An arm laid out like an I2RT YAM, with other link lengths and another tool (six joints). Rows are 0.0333 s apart.
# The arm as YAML. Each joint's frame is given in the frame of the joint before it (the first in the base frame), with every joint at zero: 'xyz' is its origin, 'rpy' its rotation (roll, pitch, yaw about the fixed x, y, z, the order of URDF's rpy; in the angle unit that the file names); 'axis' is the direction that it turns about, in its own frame. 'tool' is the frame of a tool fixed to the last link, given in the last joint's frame.
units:
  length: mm
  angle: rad
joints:
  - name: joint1
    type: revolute
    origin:
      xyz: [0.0, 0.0, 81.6]
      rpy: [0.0, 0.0, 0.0]
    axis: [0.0, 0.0, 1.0]
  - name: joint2
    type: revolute
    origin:
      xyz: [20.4, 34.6, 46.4]
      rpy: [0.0, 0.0, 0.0]
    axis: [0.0, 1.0, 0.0]
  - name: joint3
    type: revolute
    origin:
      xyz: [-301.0, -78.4, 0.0]
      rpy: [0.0, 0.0, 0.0]
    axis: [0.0, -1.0, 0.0]
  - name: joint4
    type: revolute
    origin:
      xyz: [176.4, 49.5, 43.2]
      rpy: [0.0, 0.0, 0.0]
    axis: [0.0, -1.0, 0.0]
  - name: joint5
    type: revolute
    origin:
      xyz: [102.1, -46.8, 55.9]
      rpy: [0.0, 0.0, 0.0]
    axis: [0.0, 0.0, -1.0]
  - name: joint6
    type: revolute
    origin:
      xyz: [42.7, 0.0, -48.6]
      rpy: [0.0, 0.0, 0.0]
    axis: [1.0, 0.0, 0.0]
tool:
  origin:
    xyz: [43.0, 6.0, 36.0]
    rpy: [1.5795, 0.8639, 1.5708]
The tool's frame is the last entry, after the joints.
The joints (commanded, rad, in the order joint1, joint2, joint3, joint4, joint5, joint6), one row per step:
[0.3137, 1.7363, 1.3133, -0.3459, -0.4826, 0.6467]
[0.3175, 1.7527, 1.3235, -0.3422, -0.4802, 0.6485]
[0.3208, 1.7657, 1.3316, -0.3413, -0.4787, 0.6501]
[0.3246, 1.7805, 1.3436, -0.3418, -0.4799, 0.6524]
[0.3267, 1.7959, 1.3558, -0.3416, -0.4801, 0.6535]
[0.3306, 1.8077, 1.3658, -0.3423, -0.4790, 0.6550]
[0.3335, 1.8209, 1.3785, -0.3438, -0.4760, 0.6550]
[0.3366, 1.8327, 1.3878, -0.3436, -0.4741, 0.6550]
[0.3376, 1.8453, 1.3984, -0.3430, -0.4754, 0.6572]
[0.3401, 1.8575, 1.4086, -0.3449, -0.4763, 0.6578]
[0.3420, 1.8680, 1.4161, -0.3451, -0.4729, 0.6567]
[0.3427, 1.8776, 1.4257, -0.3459, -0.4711, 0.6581]
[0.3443, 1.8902, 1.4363, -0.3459, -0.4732, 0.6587]
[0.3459, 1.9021, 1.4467, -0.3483, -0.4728, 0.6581]
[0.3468, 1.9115, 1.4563, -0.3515, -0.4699, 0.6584]
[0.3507, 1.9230, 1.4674, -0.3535, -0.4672, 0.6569]
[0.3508, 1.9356, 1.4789, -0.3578, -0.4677, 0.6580]
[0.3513, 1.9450, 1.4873, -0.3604, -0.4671, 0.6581]
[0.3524, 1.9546, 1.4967, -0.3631, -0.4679, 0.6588]
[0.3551, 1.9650, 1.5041, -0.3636, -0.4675, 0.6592]
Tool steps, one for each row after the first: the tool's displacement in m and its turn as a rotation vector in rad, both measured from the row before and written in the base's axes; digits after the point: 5 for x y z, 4 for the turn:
[0.00387, 0.00265, -0.00244, -0.0015, 0.0030, 0.0010]
[0.00280, 0.00219, -0.00231, -0.0015, 0.0045, 0.0012]
[0.00325, 0.00280, -0.00195, 0.0008, 0.0049, 0.0032]
[0.00364, 0.00215, -0.00207, -0.0003, 0.0036, 0.0016]
[0.00255, 0.00249, -0.00159, -0.0009, 0.0031, 0.0022]
[0.00320, 0.00216, -0.00142, -0.0027, 0.0012, 0.0008]
[0.00262, 0.00217, -0.00174, -0.0020, 0.0017, 0.0018]
[0.00308, 0.00159, -0.00161, 0.0014, 0.0030, 0.0005]
[0.00251, 0.00211, -0.00199, -0.0004, 0.0043, 0.0028]
[0.00232, 0.00145, -0.00198, -0.0038, 0.0015, 0.0002]
[0.00252, 0.00102, -0.00105, -0.0009, 0.0012, -0.0014]
[0.00282, 0.00194, -0.00182, 0.0010, 0.0028, 0.0027]
[0.00254, 0.00167, -0.00202, -0.0018, 0.0032, 0.0017]
[0.00222, 0.00097, -0.00143, -0.0029, 0.0023, -0.0013]
[0.00237, 0.00256, -0.00164, -0.0033, 0.0006, 0.0030]
[0.00272, 0.00106, -0.00239, -0.0011, 0.0059, -0.0003]
[0.00203, 0.00093, -0.00177, -0.0016, 0.0033, 0.0000]
[0.00203, 0.00134, -0.00156, -0.0002, 0.0034, 0.0012]
[0.00187, 0.00199, -0.00228, -0.0013, 0.0034, 0.0022]

